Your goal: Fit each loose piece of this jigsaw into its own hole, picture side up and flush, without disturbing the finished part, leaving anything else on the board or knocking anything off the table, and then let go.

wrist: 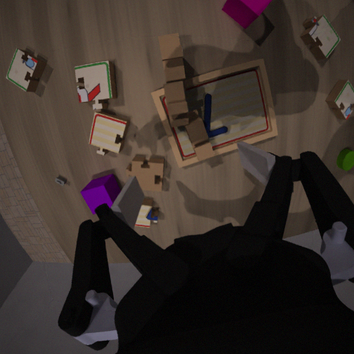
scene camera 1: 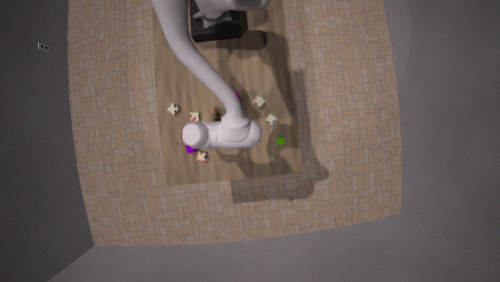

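Observation:
The board (wrist: 225,147) has a raised tan rim and a striped floor; brown blocks (wrist: 176,92) (scene camera 1: 215,114) run in a row across its left side and past its rim. Two blue bars (wrist: 208,112) lie inside. Picture-side-up loose pieces are a green-edged one (wrist: 25,70) (scene camera 1: 173,108), a red-marked one (wrist: 94,82) (scene camera 1: 194,116), a striped one (wrist: 107,132), another striped one (wrist: 144,216) (scene camera 1: 202,156) partly behind a finger, and two at right (wrist: 324,37) (scene camera 1: 259,101), (wrist: 344,100) (scene camera 1: 271,119). A plain brown piece (wrist: 148,172) shows no picture. My gripper (wrist: 188,170) is open and empty above the table.
A purple cube (wrist: 101,192) (scene camera 1: 191,149) stands near the left finger. A magenta cube (wrist: 246,11) (scene camera 1: 238,95) stands beyond the board. A green round object (wrist: 346,159) (scene camera 1: 281,141) is at right. A small grey object (wrist: 60,180) lies near the left table edge.

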